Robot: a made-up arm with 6 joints. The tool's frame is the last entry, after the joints. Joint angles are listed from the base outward. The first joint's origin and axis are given. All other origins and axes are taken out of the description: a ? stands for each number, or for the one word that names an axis. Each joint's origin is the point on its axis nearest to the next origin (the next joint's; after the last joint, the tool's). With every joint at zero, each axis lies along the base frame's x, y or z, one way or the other. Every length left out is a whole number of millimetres.
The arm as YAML. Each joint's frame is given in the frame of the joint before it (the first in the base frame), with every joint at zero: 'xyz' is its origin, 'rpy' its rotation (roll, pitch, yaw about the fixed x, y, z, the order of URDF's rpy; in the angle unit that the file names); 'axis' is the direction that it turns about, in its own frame. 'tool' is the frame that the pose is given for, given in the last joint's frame.
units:
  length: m
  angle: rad
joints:
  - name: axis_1
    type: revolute
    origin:
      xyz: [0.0, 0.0, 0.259]
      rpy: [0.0, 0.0, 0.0]
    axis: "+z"
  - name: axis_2
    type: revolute
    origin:
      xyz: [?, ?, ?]
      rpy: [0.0, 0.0, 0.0]
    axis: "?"
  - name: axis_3
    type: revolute
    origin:
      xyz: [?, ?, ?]
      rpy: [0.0, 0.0, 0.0]
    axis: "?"
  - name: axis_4
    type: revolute
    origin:
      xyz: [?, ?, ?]
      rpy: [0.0, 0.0, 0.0]
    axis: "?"
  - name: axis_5
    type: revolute
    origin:
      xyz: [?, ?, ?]
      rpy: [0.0, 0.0, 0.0]
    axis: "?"
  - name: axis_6
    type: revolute
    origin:
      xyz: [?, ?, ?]
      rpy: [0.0, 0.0, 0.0]
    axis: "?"
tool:
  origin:
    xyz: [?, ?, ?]
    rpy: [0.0, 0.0, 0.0]
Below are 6 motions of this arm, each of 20 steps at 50 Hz.
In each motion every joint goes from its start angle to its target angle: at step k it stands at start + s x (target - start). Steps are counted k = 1, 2, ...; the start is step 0. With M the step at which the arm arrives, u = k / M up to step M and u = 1 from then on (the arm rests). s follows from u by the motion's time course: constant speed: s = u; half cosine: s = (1 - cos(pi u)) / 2; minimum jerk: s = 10 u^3 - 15 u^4 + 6 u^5.
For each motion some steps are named. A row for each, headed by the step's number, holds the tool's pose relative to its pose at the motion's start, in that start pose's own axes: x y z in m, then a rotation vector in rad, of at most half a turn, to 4 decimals.
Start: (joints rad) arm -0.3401 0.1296 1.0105 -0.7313 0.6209 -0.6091
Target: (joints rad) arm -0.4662 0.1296 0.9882 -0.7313 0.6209 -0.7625
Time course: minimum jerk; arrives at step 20
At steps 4, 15, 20:
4: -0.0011 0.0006 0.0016 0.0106 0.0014 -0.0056
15: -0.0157 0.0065 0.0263 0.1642 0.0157 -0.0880
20: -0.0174 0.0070 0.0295 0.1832 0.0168 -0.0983

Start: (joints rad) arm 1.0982 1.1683 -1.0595 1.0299 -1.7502 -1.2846
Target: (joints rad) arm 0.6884 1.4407 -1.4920 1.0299 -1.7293 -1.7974
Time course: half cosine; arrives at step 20
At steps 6, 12, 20:
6: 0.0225 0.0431 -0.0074 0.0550 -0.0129 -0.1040
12: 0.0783 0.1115 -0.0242 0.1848 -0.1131 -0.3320
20: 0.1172 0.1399 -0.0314 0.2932 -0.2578 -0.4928

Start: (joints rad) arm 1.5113 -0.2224 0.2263 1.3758 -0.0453 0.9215
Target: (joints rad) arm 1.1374 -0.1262 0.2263 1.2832 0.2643 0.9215
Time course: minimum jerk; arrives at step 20
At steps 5, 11, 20:
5: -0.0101 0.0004 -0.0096 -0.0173 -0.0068 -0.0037
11: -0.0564 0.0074 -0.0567 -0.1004 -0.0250 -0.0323
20: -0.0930 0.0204 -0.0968 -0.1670 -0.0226 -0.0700

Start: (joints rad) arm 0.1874 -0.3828 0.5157 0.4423 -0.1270 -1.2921
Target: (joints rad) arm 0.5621 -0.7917 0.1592 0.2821 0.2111 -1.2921
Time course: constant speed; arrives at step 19
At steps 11, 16, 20:
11: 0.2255 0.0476 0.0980 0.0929 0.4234 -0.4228
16: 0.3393 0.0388 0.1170 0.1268 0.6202 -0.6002
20: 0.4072 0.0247 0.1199 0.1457 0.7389 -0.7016

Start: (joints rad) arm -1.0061 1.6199 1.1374 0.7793 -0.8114 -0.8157
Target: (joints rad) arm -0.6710 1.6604 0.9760 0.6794 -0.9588 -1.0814
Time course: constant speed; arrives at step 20
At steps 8, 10, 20:
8: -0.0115 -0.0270 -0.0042 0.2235 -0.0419 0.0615
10: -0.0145 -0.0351 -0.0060 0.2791 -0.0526 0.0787
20: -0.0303 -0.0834 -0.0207 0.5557 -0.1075 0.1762

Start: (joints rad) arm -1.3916 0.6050 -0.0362 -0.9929 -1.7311 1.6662
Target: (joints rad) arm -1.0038 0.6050 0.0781 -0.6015 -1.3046 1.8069
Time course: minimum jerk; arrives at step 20
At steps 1, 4, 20:
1: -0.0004 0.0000 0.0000 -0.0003 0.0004 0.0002
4: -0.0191 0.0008 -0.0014 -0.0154 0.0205 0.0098
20: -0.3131 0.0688 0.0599 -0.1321 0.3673 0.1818

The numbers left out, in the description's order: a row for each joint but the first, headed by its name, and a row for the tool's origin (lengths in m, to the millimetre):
axis_2: xyz 0.001 -0.391 0.0, axis -x
axis_3: xyz 0.0 0.003 0.072, axis -z
axis_4: xyz -0.349 0.087 0.0, axis +x
axis_5: xyz 0.0 -0.341 0.019, axis +y
axis_6: xyz -0.06 0.0 -0.066, axis -x
tool: xyz 0.0 0.229 -0.096

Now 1 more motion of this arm.
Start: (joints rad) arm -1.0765 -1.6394 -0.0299 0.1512 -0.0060 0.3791
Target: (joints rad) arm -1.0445 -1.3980 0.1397 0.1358 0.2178 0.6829
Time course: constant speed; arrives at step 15
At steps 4, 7, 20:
4: -0.0156 -0.0052 -0.0056 -0.1483 0.0760 -0.0187
7: -0.0285 -0.0101 -0.0083 -0.2578 0.1334 -0.0312
20: -0.0668 -0.0249 -0.0076 -0.5413 0.2884 -0.0589

